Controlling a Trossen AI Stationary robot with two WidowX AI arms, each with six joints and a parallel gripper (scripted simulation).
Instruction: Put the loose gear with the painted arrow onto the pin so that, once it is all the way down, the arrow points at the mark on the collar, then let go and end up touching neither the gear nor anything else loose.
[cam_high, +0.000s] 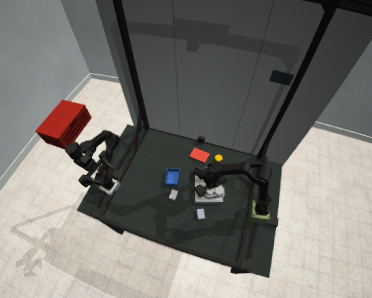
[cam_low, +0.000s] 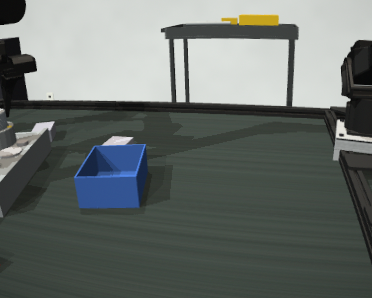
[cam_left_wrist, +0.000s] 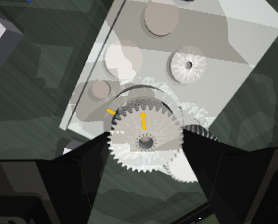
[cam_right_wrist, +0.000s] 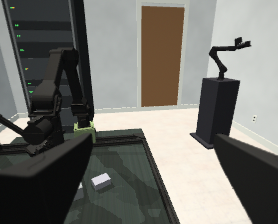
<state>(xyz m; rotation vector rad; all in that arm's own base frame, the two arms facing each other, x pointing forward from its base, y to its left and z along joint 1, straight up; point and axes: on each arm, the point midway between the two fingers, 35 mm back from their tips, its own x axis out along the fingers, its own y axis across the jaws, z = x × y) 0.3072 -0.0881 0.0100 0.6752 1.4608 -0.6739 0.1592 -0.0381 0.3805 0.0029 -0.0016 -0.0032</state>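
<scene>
Right now the yellow mark is 5 cm below my left hand, 4 cm to the right of it and 1 cm ahead of it. The rest, counted from my left hand: blue bin: 25 cm to the right, 10 cm below, 7 cm behind; then yellow disc: 28 cm behind, 11 cm below, 3 cm to the left; then fixed gear: 7 cm below, 6 cm to the left, 1 cm behind.
</scene>
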